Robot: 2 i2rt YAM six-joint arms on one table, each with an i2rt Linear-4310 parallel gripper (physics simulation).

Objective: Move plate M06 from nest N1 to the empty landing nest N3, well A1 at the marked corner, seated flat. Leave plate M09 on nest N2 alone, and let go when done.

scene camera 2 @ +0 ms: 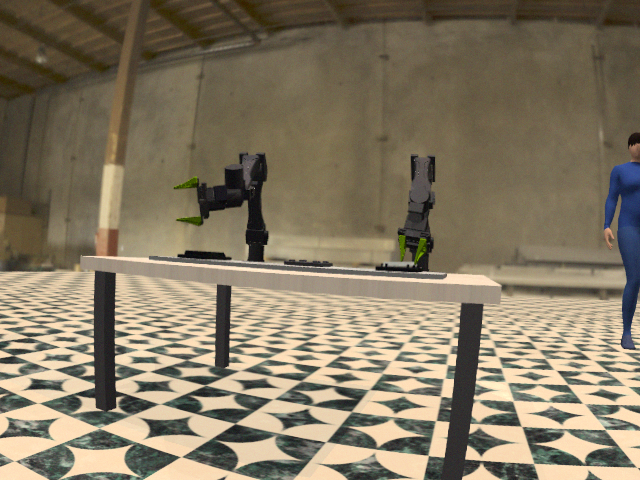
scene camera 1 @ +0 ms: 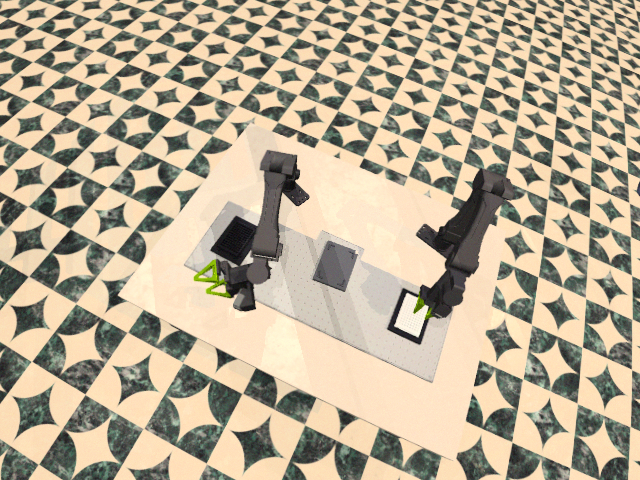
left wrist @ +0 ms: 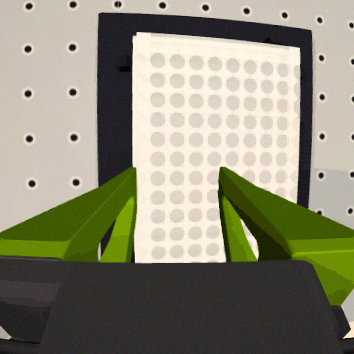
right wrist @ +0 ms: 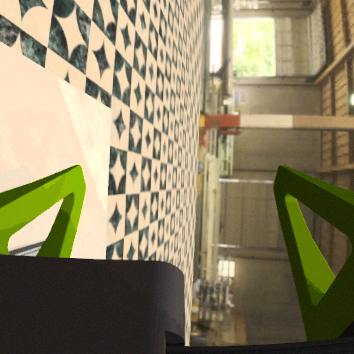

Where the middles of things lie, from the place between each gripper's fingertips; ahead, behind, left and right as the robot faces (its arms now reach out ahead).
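Labels:
My right hand: 65 cm to the right of the white well plate [scene camera 1: 411, 323], 22 cm past it, 14 cm above it. Black nest frame [left wrist: 115, 33], from my right hand: 65 cm to the left, 22 cm behind, 15 cm below.
My left hand: 2 cm to the left of the white well plate. Black nest frame, from my left hand: 2 cm to the right, 1 cm below.

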